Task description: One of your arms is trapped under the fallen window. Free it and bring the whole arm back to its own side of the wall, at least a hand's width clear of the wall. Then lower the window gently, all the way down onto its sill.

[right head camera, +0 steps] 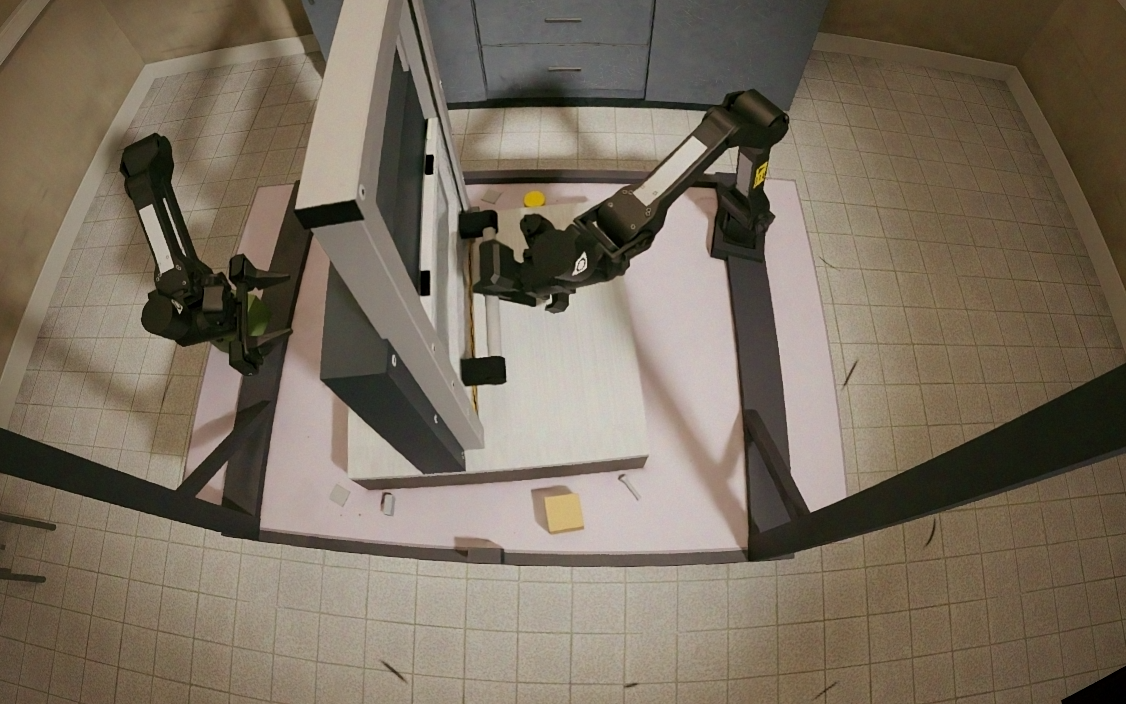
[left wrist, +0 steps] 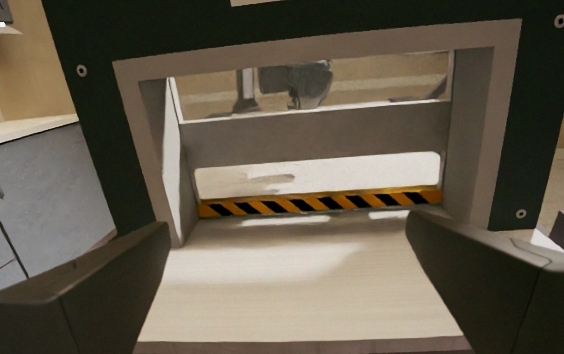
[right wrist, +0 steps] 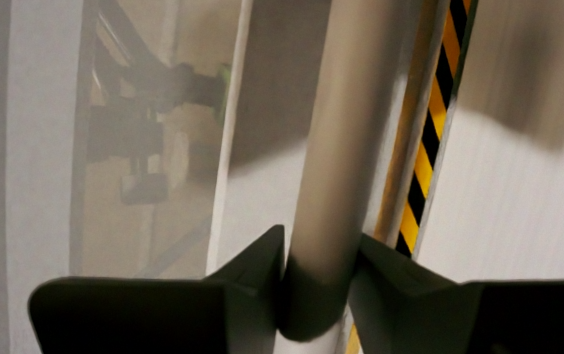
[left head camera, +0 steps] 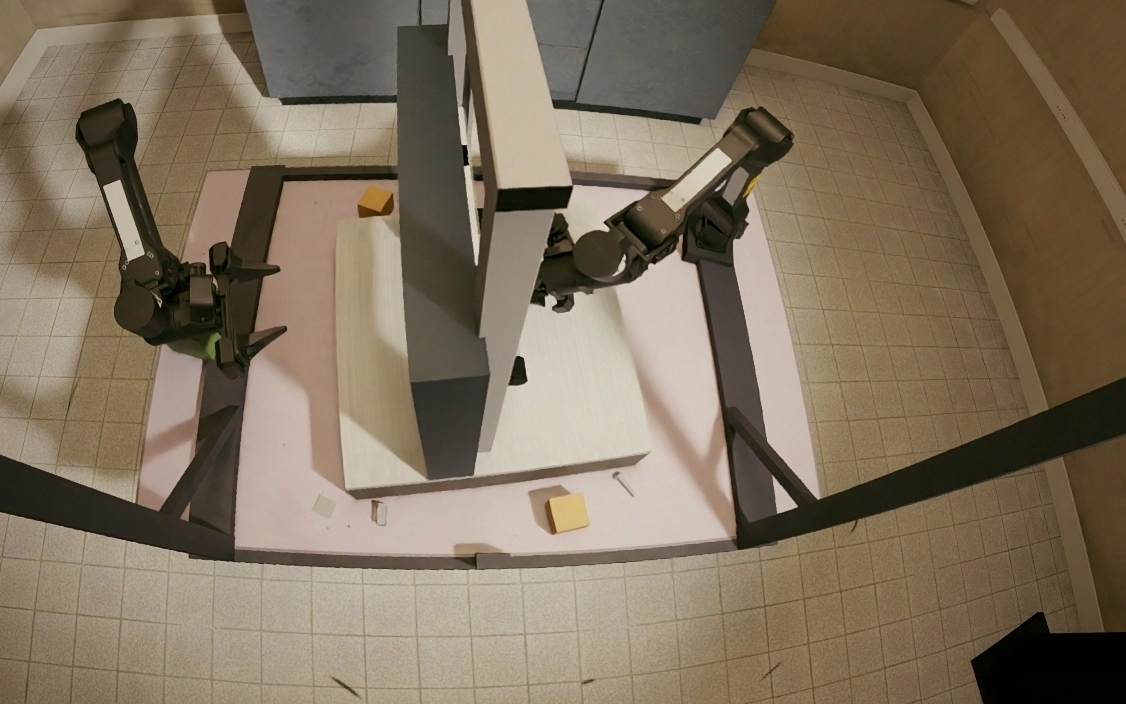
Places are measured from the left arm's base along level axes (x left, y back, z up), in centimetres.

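Pixels of known places: left gripper, fingertip midpoint: (right head camera: 291,302) (left wrist: 290,227) (right wrist: 153,136) (left head camera: 283,297); right gripper, fingertip midpoint: (right head camera: 478,291) (left wrist: 303,127) (right wrist: 311,236); right arm's base, link origin: (right head camera: 740,232) (left head camera: 711,238).
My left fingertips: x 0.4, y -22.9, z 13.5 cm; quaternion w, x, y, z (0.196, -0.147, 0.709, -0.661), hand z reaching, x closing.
Behind a point stands the place of what it marks.
The window (left wrist: 320,132) sits low in the wall (left head camera: 523,107) @[z 60.4, x -4.5, y -52.6 cm] (right head camera: 340,124) @[z 60.4, x -4.0, y -52.5 cm]. Its striped bottom edge (left wrist: 330,202) @[z 1.7, x 6.2, y -47.1 cm] (right wrist: 430,140) @[z 1.6, x 13.6, y -46.2 cm] is at or very close to the pale board (left wrist: 310,300) @[z 0.4, x 3.6, y -31.8 cm]; a thin gap cannot be ruled out. My right gripper (right head camera: 489,269) (right wrist: 311,236) @[z 10.7, x 10.3, y -50.1 cm] is shut on the window's round handle bar (right head camera: 493,327) @[z 12.8, x 4.4, y -54.6 cm] (right wrist: 340,125) @[z 12.6, x 15.1, y -51.1 cm]; its tips are hidden by the wall in the left head camera. My left gripper (left head camera: 281,298) @[z 13.5, x 0.4, y -22.9 cm] (right head camera: 288,303) @[z 13.5, x 0.4, y -22.9 cm] (left wrist: 290,227) @[z 13.5, x 0.4, y -22.9 cm] is open and empty, on the left side of the wall, apart from it and beyond the board's left edge.
A green object (left head camera: 203,344) @[z -2.0, x -4.5, y -5.0 cm] (right head camera: 259,313) @[z -3.5, x 2.9, y -5.0 cm] shows below the left gripper. An orange cube (left head camera: 375,200) @[z -4.5, x 31.8, y -23.9 cm] lies behind the board. A yellow cube (left head camera: 567,512) @[z -4.2, x -15.1, y -69.3 cm] (right head camera: 563,512) @[z -4.2, x -15.0, y -69.5 cm], a bolt (left head camera: 622,484) @[z -8.8, x -7.8, y -78.2 cm] and a small metal piece (left head camera: 379,512) @[z -7.6, x -21.6, y -41.3 cm] lie in front. A yellow disc (right head camera: 533,199) @[z -7.9, x 41.8, y -47.7 cm] lies at the back.
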